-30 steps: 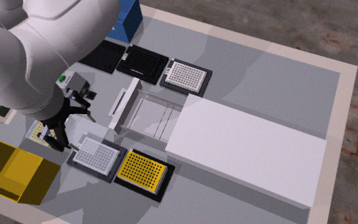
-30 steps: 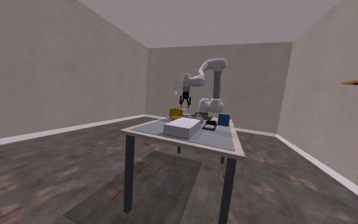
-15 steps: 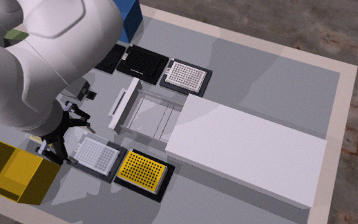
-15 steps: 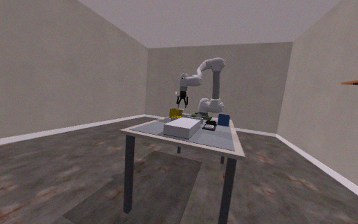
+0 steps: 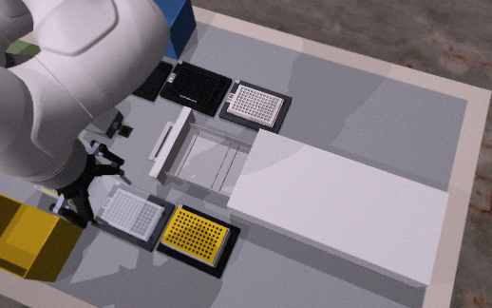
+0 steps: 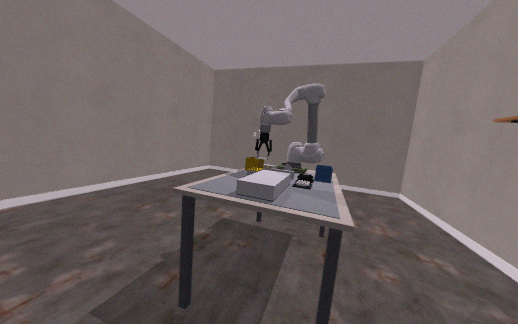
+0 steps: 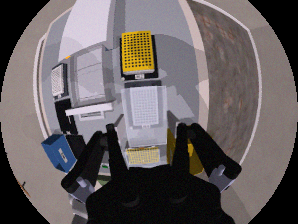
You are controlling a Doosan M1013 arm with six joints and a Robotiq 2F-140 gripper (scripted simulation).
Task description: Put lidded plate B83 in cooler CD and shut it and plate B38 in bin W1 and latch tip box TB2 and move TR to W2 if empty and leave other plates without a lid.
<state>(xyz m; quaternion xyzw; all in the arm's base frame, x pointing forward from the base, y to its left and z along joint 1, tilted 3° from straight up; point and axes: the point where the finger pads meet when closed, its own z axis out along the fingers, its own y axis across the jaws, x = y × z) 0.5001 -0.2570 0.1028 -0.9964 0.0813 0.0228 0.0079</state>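
Right now the clear assay plate is 14 cm below my hand. Also, from my hand: yellow tip rack (16 cm ahead, 11 cm below, 2 cm to the right); flat grey lid (2 cm below); yellow bin W1 (20 cm behind, 13 cm below, 11 cm to the right).
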